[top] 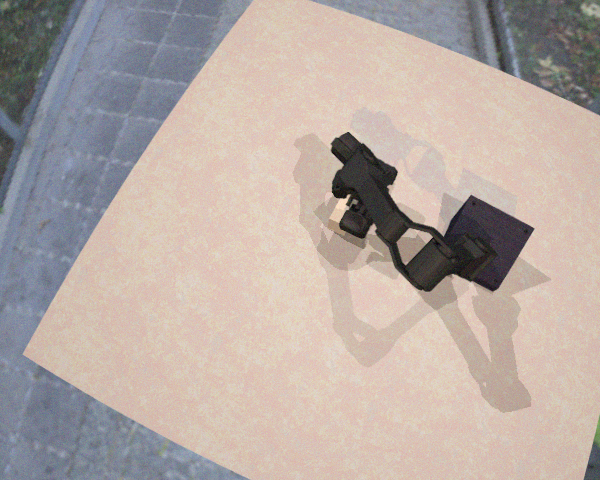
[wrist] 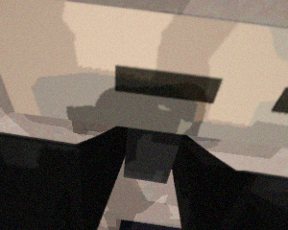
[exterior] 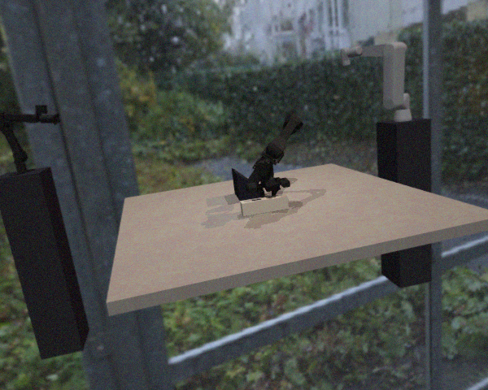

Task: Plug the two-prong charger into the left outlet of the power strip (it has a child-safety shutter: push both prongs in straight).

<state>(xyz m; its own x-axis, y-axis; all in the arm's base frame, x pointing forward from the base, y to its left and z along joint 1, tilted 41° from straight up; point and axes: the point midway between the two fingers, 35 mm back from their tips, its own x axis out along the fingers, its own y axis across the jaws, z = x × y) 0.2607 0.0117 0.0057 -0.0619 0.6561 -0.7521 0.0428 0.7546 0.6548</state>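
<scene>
My gripper tip is now 20 mm short of the black two-prong charger and 10 mm below it.
</scene>
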